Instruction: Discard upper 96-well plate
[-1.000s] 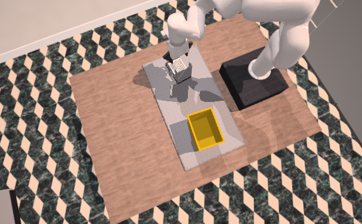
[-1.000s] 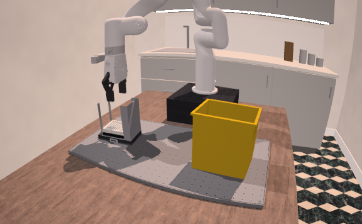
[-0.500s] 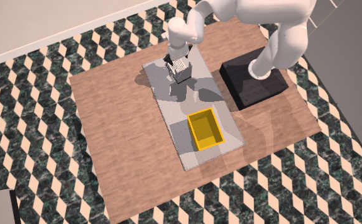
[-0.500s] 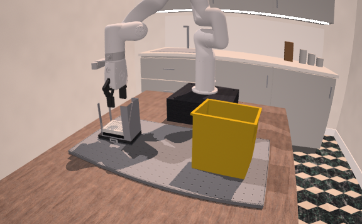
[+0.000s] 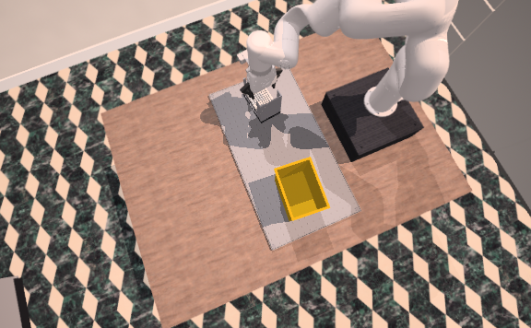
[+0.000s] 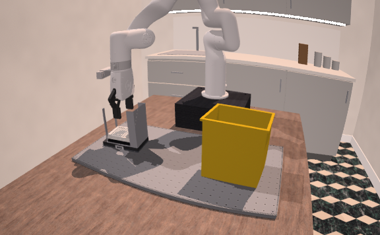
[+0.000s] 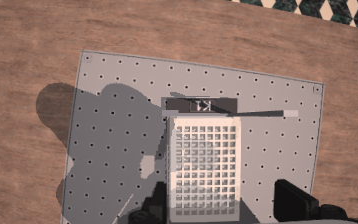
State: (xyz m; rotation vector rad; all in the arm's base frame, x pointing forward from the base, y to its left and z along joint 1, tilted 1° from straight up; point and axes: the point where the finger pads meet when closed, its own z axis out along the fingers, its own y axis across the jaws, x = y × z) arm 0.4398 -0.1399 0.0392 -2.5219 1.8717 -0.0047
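Now: hand 90 mm above the white 96-well plate. Round my hand: thin post 60 mm ahead, 50 mm to the right, 50 mm below; then black plate 100 mm below; then grey side wall 20 mm behind, 60 mm to the left, 50 mm below.
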